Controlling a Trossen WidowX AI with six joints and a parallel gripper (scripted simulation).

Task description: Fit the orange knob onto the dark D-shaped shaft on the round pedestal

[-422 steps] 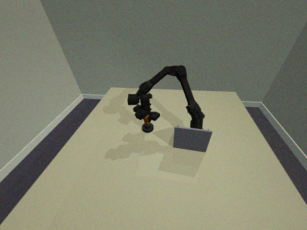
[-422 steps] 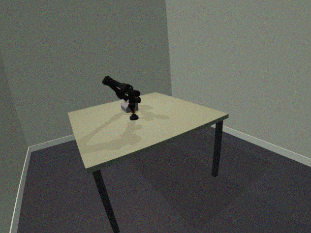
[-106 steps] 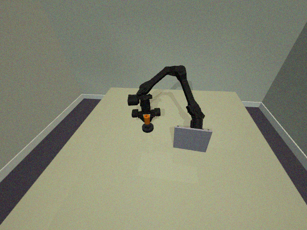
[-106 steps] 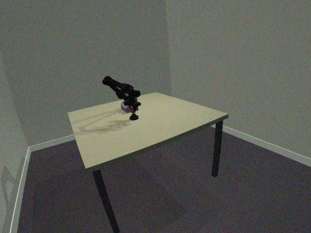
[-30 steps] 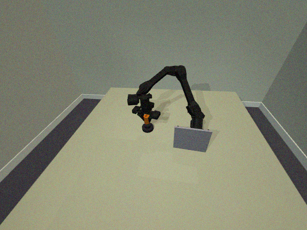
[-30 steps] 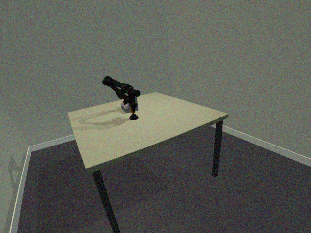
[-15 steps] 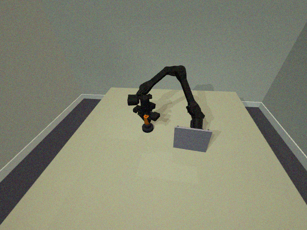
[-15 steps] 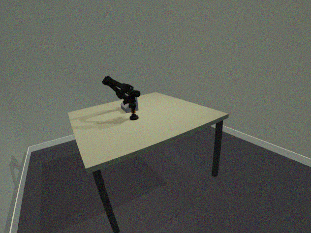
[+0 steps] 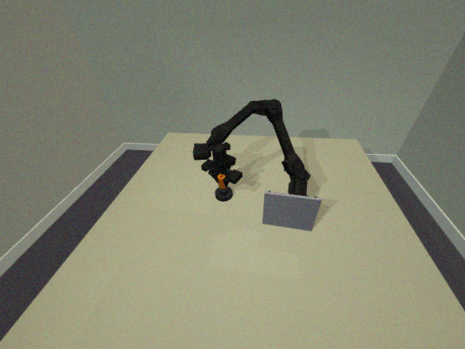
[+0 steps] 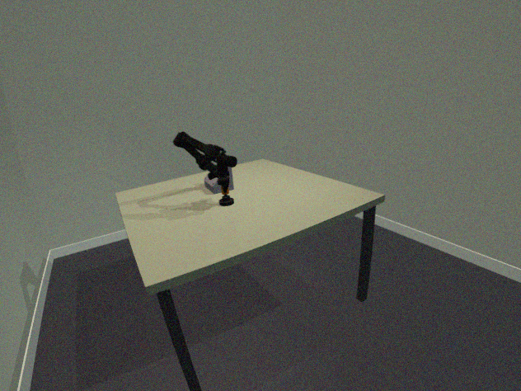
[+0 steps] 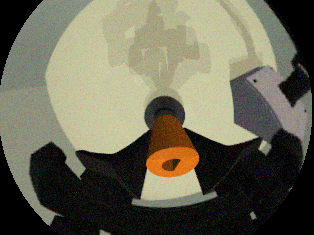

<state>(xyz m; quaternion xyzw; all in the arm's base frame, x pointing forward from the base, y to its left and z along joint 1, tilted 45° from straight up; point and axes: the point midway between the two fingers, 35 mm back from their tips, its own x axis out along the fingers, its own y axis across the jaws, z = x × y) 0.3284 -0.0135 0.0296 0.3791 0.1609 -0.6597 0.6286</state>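
Right now the orange knob is 20 mm above my gripper tip. Round my gripper tip: round pedestal 40 mm below.
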